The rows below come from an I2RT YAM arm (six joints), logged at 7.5 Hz.
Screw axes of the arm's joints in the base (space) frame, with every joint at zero. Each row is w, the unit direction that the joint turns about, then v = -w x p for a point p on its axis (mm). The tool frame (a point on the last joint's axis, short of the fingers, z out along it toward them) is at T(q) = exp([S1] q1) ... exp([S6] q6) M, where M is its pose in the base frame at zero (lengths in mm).
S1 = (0, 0, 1, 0, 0, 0)
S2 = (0, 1, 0, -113.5, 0, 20)
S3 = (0, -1, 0, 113.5, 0, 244)
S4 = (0, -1, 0, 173.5, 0, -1)
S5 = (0, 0, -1, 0, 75, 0)
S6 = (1, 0, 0, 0, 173.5, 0)
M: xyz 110.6 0 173.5 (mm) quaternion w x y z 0.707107 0 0.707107 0
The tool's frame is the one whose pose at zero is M.
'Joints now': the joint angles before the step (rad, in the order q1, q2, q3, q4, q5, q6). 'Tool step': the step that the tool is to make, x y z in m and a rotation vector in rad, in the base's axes. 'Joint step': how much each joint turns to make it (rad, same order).
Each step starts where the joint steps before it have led.
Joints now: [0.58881 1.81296 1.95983 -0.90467 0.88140 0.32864]
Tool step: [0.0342 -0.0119 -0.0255 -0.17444 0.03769 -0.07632]
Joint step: [-0.06536 0.07815 -0.01021 0.07819 0.09680 -0.14207]
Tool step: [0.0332 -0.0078 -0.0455 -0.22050 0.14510 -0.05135]
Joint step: [-0.04946 0.11407 -0.00986 0.02804 0.09204 -0.16042]
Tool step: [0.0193 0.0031 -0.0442 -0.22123 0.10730 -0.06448]
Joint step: [-0.00837 0.10687 -0.01229 0.02677 0.15184 -0.11361]
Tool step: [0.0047 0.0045 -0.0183 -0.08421 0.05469 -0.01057]
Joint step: [0.00536 0.04297 -0.00330 0.00426 0.05073 -0.04726]
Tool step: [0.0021 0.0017 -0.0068 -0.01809 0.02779 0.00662]
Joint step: [0.00121 0.01576 0.00016 0.00360 0.00004 -0.02194]
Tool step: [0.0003 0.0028 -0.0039 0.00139 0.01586 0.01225]
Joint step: [0.00479 0.00804 -0.00002 0.00051 -0.01115 -0.00620]
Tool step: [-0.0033 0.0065 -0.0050 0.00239 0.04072 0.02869]
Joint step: [0.01499 0.00712 -0.00001 -0.02482 -0.02512 -0.00313]
